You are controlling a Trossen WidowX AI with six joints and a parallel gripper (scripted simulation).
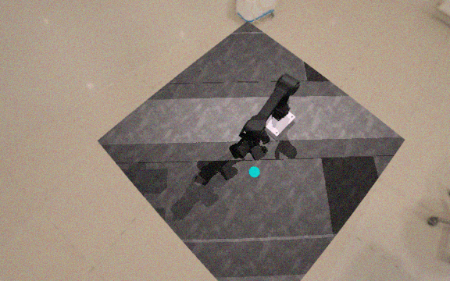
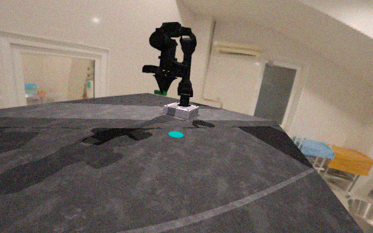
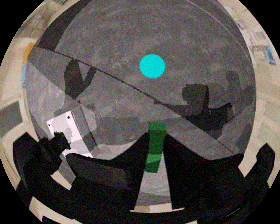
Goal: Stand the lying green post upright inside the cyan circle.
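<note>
The cyan circle is 20 mm ahead of my gripper tip, 90 mm to the left of it and 150 mm below it. From my gripper tip the other things lie so: green post 20 mm to the right.
</note>
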